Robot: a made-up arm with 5 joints.
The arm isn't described. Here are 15 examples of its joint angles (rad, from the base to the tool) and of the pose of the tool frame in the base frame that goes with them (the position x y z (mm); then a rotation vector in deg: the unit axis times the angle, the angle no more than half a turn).
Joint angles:
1: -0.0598 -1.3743 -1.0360 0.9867 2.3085
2: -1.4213 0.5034 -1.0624 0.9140 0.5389
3: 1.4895 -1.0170 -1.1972 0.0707 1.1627
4: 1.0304 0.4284 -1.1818 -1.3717 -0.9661
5: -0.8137 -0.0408 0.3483 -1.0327 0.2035
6: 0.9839 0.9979 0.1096 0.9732 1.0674
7: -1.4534 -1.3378 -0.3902 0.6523 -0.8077
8: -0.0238 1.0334 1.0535 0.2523 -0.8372
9: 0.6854 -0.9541 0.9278 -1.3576 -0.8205
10: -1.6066 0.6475 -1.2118 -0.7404 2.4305
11: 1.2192 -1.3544 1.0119 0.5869 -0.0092
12: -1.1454 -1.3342 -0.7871 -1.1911 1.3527
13: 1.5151 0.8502 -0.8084 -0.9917 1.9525
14: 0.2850 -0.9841 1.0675 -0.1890 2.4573
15: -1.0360 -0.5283 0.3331 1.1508 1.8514
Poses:
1: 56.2 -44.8 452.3 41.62 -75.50 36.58
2: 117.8 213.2 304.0 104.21 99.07 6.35
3: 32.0 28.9 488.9 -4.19 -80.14 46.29
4: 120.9 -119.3 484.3 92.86 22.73 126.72
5: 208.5 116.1 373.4 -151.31 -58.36 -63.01
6: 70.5 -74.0 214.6 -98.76 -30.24 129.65
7: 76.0 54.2 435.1 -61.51 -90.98 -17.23
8: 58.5 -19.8 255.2 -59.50 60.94 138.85
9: 131.7 -77.3 406.1 -127.67 -0.41 -111.29
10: 84.1 192.8 457.4 88.64 -28.89 100.61
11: 93.4 -135.4 242.6 -139.94 97.84 16.74
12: 37.1 -142.1 378.9 -39.67 78.80 -87.79
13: 46.3 -263.5 389.7 12.91 -78.47 -40.68
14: 189.5 -81.6 301.7 38.04 -11.34 -13.60
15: 145.1 63.6 254.6 35.26 72.98 13.90
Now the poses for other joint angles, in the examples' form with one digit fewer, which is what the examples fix.
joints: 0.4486 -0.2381 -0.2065 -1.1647 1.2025
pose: 163 -94 471 64.3 -72.2 67.8
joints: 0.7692 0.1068 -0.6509 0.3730 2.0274
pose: 203 -193 376 56.7 -32.5 -33.8
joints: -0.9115 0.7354 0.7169 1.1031 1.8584
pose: 88 -32 268 -25.7 107.9 -58.2
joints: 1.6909 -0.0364 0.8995 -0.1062 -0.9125
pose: 44 -136 232 -59.3 100.6 -11.9
